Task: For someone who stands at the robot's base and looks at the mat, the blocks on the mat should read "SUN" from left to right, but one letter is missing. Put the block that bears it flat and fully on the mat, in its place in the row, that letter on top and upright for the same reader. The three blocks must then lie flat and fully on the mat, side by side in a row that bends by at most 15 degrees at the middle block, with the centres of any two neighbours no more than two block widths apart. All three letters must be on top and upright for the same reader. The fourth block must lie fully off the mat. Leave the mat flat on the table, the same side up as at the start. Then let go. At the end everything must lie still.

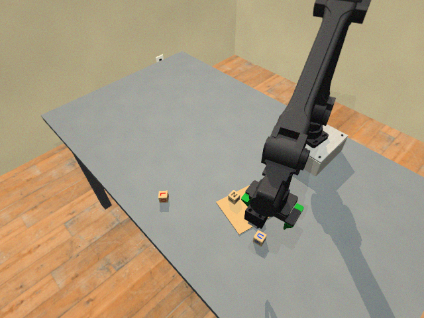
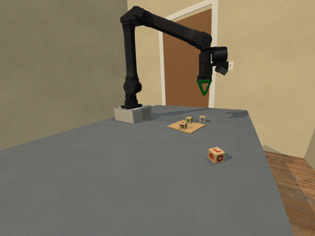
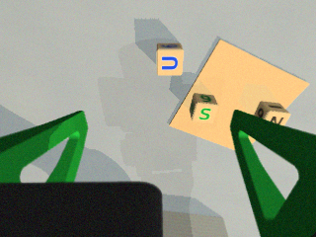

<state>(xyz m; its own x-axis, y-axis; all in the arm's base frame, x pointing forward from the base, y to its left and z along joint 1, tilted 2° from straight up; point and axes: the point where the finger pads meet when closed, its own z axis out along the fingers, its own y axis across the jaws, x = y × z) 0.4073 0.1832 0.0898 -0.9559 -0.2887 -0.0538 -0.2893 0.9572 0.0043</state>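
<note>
The block lies 1 cm to the right of my hand and 14 cm below it. Also, from my hand: tan mat 4 cm behind, 13 cm to the right, 16 cm below.
</note>
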